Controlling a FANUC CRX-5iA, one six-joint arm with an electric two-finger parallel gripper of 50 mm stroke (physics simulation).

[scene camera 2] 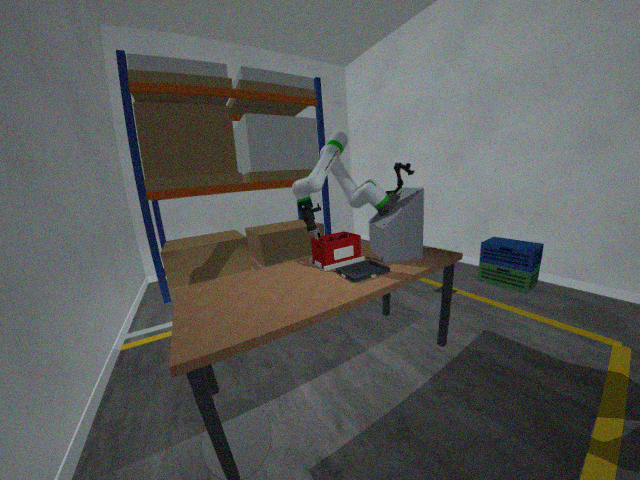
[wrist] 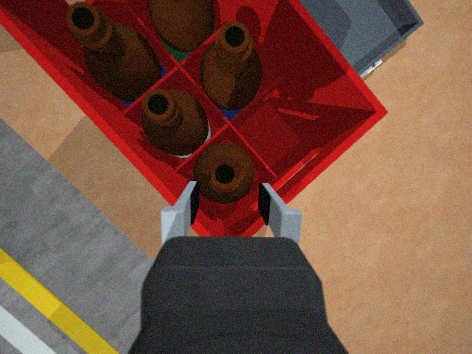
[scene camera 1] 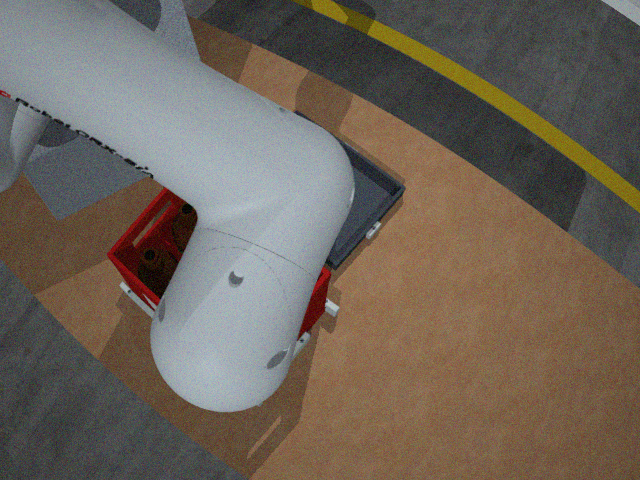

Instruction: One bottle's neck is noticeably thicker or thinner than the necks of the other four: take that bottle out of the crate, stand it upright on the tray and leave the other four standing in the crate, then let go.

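Places are measured from the arm's base along level axes (x ahead, y right, z down), in centimetres.
Pixels of known places: gripper, fingertip midpoint: (scene camera 2: 318, 238) (wrist: 229, 194); arm's base, origin of the base link: (scene camera 2: 388, 208).
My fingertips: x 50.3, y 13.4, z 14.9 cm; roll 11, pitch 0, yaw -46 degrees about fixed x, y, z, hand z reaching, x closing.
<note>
Ahead of a thing's pixels: the offset from my fingertips to its top centre. "*": to the spot under its first point. Level surfaces: height alone.
The red crate @[dx -9.9, dy -5.4, dz -0.6 cm] (scene camera 1: 314, 310) (scene camera 2: 320, 254) (wrist: 330, 80) holds brown bottles, all in its compartments. In the wrist view, one bottle @[dx -1.5, dy -0.9, dz +0.6 cm] (wrist: 224, 173) is in the near corner. The others are a bottle with a pale base @[dx -9.6, dy -0.7, dz +0.6 cm] (wrist: 175, 122), two bottles with blue below them @[dx -18.4, dy -0.9, dz +0.6 cm] (wrist: 122, 62) @[dx -9.6, dy -9.4, dz +0.6 cm] (wrist: 231, 75), and one with green below it @[* dx -16.2, dy -8.3, dz +5.4 cm] (wrist: 182, 22), cut off at the top. Which neck differs is hard to tell. My gripper (wrist: 229, 194) (scene camera 2: 317, 235) is open and empty, its fingers either side of the corner bottle's top in the wrist view. The arm hides it in scene camera 1.
The dark tray (scene camera 1: 364, 198) (scene camera 2: 362, 269) (wrist: 340, 30) lies beside the crate on the wooden table @[dz +16.9 cm] (scene camera 1: 465, 310) (scene camera 2: 248, 304). Pale brackets (scene camera 1: 330, 307) (scene camera 1: 299, 343) stand at the crate's base. The arm (scene camera 1: 222, 310) covers much of the crate and part of the tray in scene camera 1.
</note>
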